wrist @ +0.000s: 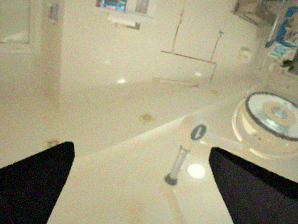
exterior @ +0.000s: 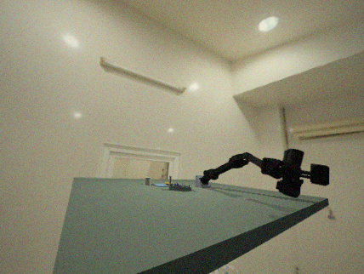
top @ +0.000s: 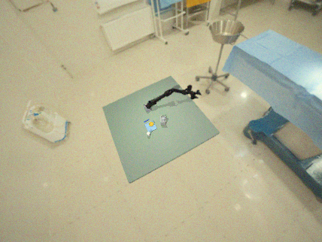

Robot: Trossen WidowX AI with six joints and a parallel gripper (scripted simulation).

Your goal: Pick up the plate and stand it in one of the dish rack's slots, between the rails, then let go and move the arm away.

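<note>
Right now the yellow plate is 770 mm to the right of my gripper tip, 140 mm below it and 90 mm behind it. Also, from my gripper tip: grey dish rack (590 mm to the right, 130 mm below, 50 mm behind); then white cup (870 mm to the right, 130 mm below, 30 mm ahead); then blue mat (790 mm to the right, 150 mm below, 70 mm behind).
</note>
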